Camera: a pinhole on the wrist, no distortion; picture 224 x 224 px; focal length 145.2 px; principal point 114.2 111.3 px. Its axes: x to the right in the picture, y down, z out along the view. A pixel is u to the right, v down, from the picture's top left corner.
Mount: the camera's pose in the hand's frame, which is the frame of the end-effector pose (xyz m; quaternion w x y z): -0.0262 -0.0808 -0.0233 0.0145 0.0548 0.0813 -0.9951
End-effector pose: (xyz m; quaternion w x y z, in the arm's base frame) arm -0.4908 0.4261 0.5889 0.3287 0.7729 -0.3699 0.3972
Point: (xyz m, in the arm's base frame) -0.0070 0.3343 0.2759
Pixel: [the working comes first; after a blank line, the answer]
In the camera's frame: -0.0256 0.2694 0.4723

106.3 194.1
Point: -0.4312 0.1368 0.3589
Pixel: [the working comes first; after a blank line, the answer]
In the camera's frame: 0.0107 -0.1916 0.3626

118.5 34.6
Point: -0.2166 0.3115 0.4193
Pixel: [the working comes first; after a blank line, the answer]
In the camera's frame: -0.0594 0.0774 0.3080

86.2 147.8
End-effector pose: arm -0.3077 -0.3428 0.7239 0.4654 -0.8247 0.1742 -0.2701
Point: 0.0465 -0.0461 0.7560
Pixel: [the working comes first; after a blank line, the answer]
In the camera's frame: -0.2006 0.0461 0.4179

44.5 127.3
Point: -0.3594 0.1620 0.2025
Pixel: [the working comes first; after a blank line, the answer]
In the camera's frame: 0.3648 -0.3774 0.5419

211.9 10.2
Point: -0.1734 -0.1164 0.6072
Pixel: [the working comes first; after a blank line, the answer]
In the camera's frame: -0.0132 -0.1111 0.2929

107.6 56.2
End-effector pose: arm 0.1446 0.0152 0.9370 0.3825 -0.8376 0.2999 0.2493
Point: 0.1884 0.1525 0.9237
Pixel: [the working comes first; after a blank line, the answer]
In the camera's frame: -0.0367 -0.0049 0.1289

72.9 105.7
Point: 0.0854 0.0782 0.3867
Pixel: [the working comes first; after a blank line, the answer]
In the camera's frame: -0.3717 -0.4068 0.3044

outside the picture
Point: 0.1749 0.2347 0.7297
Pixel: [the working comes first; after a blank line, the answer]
In the camera's frame: -0.1479 -0.0909 0.2864

39.2 65.2
